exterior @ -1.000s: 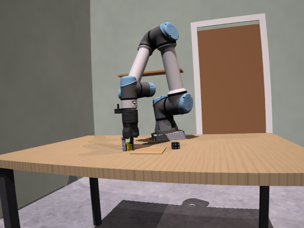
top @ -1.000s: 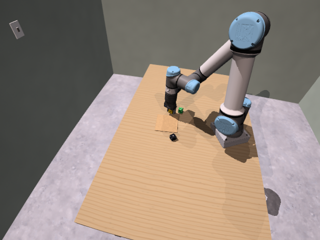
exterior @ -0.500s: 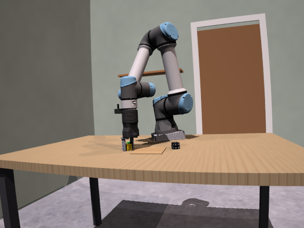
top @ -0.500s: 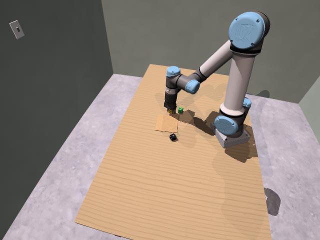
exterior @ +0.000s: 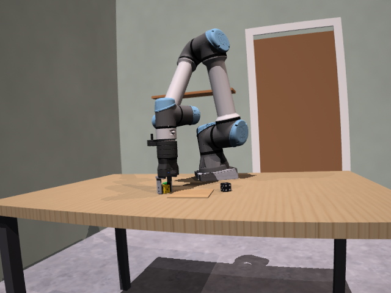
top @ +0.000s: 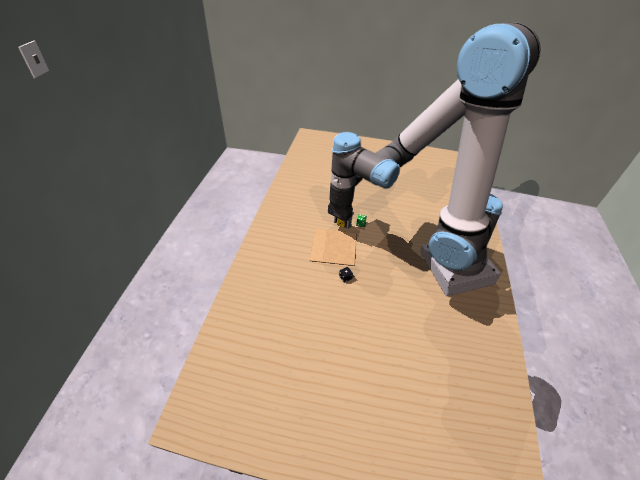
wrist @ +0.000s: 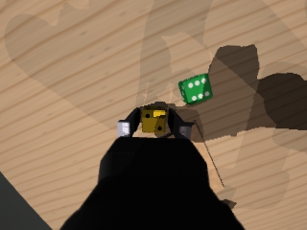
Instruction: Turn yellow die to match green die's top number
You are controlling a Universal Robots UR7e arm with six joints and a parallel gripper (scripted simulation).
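My hand is right at the yellow die. From my hand the other things lie so: tan mat: 30 mm ahead, 110 mm to the left, 20 mm below; then green die: 60 mm behind; then black die: 230 mm to the left.
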